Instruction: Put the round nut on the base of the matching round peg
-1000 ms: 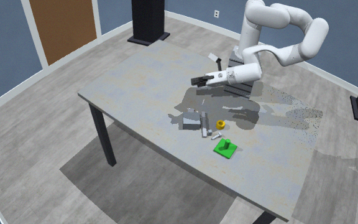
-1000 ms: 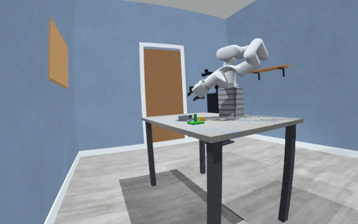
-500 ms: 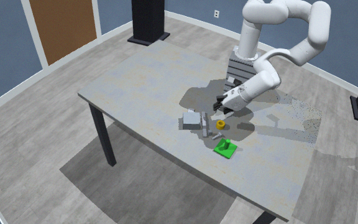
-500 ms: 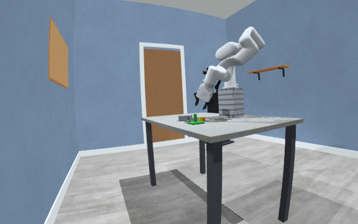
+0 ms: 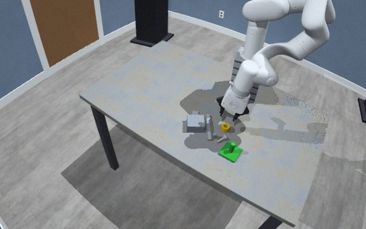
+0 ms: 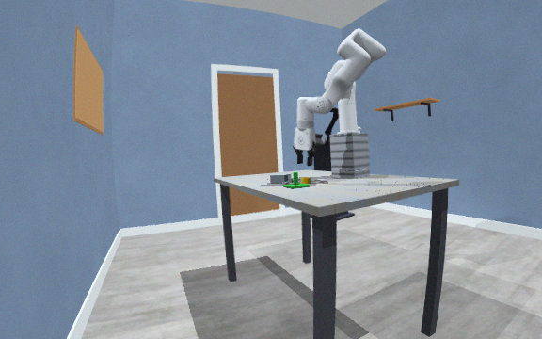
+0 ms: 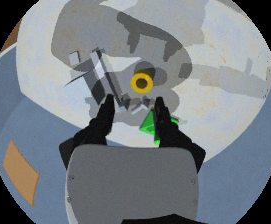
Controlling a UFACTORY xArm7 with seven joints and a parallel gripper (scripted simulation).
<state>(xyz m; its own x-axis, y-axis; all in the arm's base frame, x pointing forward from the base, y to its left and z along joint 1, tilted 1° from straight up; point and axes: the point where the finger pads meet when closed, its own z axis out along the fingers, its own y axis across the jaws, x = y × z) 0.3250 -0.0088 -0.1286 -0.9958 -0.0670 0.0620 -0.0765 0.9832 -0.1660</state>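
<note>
The bolt is 90 mm below my hand, 60 mm ahead of it and 10 mm to the left of it. Round my hand: long grey bar 100 mm below, 80 mm to the right, 20 mm ahead; then grey block 130 mm to the right, 80 mm below, 40 mm ahead.
</note>
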